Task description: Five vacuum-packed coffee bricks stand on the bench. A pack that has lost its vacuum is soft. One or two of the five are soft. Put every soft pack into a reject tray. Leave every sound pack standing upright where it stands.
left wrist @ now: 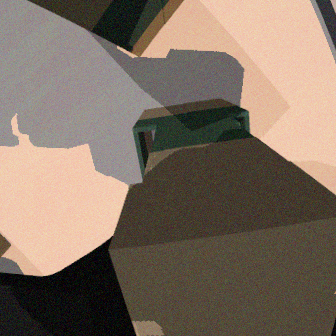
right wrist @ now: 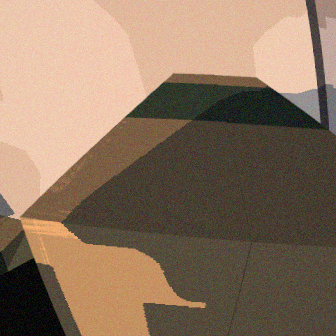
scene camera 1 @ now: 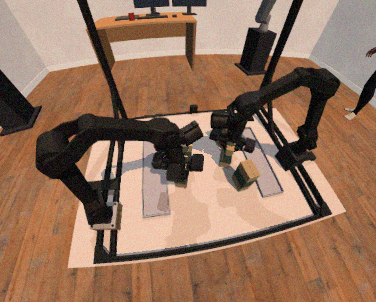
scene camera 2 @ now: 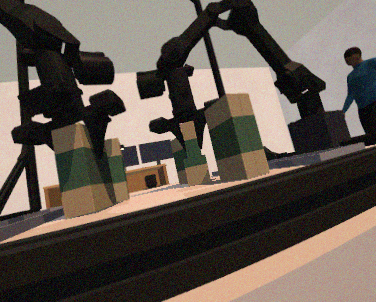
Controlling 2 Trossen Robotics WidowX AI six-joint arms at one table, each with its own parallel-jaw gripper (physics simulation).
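Places are measured from the left arm's base along level axes (x left, y up, z ahead), in millimetres.
Pixels of known places: left gripper, fingertip midpoint: [scene camera 2: 194, 150]; right gripper, fingertip midpoint: [scene camera 2: 86, 164]; left arm's base at its link origin: [scene camera 1: 297, 149] [scene camera 2: 313, 117]; right arm's base at its link origin: [scene camera 1: 103, 214].
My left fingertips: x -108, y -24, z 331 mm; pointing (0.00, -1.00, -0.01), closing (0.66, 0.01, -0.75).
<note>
Ahead of a thing's pixels: the offset from my left fingertips to its top centre. "pt": to the spot under its first point.
Five tan packs with green bands stand upright. My left gripper [scene camera 1: 230, 145] [scene camera 2: 193, 145] is shut on the narrow centre pack @(dx +3, dy +63, dz +3 mm) [scene camera 1: 226, 157] [scene camera 2: 194, 162] [left wrist: 225, 200]; its green side looks dented and buckled in the left wrist view. My right gripper [scene camera 1: 183, 165] [scene camera 2: 80, 147] is shut on the front left pack @(dx +39, dy +64, dz +233 mm) [scene camera 1: 181, 183] [scene camera 2: 77, 172] [right wrist: 190, 180], whose edges look straight in the right wrist view. The large front right pack @(dx +135, dy +62, dz -15 mm) [scene camera 1: 246, 174] [scene camera 2: 237, 137] stands untouched. A back left pack @(dx -73, dy +62, dz +186 mm) [scene camera 1: 188, 149] [scene camera 2: 118, 170] and a back centre pack @(dx -108, dy +2, dz -18 mm) [scene camera 2: 178, 162] are partly hidden.
A long flat grey tray @(pt dx +168, dy -64, dz +375 mm) [scene camera 1: 156, 216] lies at the left, and another tray @(dx +34, dy -64, dz -168 mm) [scene camera 1: 273, 194] [scene camera 2: 320, 159] at the right. Both are on the pale bench inside a black frame [scene camera 1: 200, 248]. The two grippers are close together over the middle.
</note>
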